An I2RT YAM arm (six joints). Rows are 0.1 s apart.
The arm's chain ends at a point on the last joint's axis. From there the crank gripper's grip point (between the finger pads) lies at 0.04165 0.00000 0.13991 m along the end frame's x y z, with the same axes.
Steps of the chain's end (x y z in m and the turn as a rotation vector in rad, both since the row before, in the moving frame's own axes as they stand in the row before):
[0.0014, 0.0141, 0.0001, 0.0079, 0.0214, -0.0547]
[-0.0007, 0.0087, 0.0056, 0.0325, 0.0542, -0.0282]
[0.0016, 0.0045, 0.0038, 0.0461, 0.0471, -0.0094]
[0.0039, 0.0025, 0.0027, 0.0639, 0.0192, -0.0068]
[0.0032, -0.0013, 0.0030, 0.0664, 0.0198, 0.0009]
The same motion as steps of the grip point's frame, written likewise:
[0.0043, 0.0106, -0.0008, 0.0079, 0.0214, -0.0547]
[0.0067, 0.0029, 0.0030, 0.0325, 0.0542, -0.0282]
[0.0081, -0.0023, 0.0015, 0.0461, 0.0471, -0.0094]
[0.0065, -0.0067, 0.0016, 0.0639, 0.0192, -0.0068]
[0.0060, -0.0105, 0.0018, 0.0664, 0.0198, 0.0009]

